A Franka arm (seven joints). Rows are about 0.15 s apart.
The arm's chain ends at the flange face. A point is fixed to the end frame.
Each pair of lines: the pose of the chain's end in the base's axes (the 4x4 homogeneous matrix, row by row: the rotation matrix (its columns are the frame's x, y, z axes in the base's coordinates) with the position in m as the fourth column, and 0 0 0 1 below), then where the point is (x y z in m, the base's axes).
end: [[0.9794, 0.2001, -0.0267, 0.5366], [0.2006, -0.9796, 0.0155, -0.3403], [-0.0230, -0.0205, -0.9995, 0.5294], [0, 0, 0, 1]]
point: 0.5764 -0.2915 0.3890
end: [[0.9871, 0.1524, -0.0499, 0.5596], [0.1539, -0.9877, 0.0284, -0.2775], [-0.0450, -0.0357, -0.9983, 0.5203], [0, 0, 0, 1]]
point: 0.5983 -0.2290 0.3795
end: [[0.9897, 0.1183, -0.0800, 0.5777], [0.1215, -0.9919, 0.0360, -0.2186], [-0.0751, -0.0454, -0.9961, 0.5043], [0, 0, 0, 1]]
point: 0.6136 -0.1705 0.3626
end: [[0.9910, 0.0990, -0.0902, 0.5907], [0.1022, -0.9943, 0.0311, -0.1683], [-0.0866, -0.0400, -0.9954, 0.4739], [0, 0, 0, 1]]
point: 0.6259 -0.1218 0.3315
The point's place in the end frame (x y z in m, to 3 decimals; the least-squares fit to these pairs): 0.052 -0.037 0.140
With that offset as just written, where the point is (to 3 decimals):
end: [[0.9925, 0.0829, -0.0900, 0.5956], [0.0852, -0.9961, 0.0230, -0.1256], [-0.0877, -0.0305, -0.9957, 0.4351], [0, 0, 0, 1]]
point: 0.632 -0.081 0.292
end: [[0.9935, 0.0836, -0.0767, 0.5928], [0.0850, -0.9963, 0.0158, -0.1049], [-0.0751, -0.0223, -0.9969, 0.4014], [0, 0, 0, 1]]
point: 0.631 -0.061 0.259
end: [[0.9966, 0.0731, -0.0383, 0.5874], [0.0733, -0.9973, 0.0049, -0.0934], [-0.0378, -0.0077, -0.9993, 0.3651], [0, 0, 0, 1]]
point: 0.631 -0.052 0.224
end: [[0.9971, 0.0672, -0.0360, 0.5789], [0.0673, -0.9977, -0.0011, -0.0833], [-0.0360, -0.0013, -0.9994, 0.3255], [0, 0, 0, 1]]
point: 0.623 -0.043 0.184
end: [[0.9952, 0.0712, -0.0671, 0.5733], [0.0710, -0.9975, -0.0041, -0.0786], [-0.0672, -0.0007, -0.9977, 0.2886], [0, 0, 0, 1]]
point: 0.613 -0.039 0.145
